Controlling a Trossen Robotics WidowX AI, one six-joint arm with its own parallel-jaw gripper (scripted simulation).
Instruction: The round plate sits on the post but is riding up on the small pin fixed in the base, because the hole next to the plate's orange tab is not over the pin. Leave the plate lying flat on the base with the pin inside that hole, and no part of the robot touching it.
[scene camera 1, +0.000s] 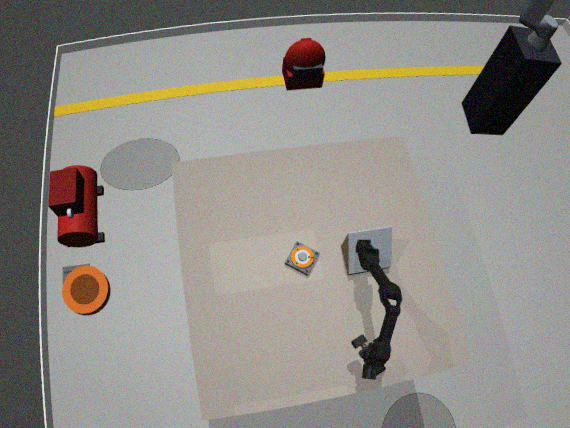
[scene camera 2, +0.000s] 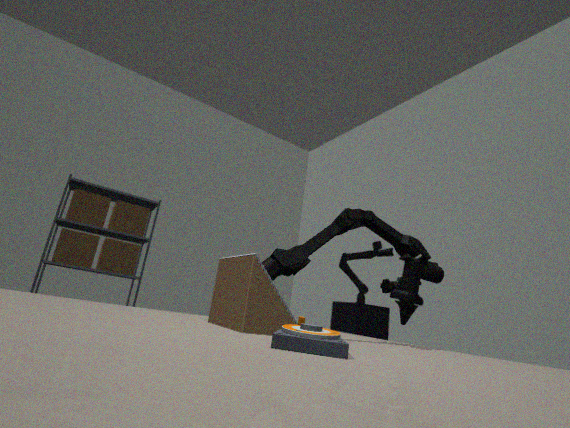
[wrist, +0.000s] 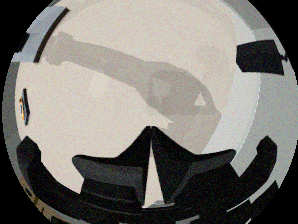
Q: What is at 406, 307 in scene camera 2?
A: My gripper.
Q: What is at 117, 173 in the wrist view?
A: My gripper.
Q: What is my gripper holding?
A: Nothing.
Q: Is my gripper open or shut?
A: Shut.
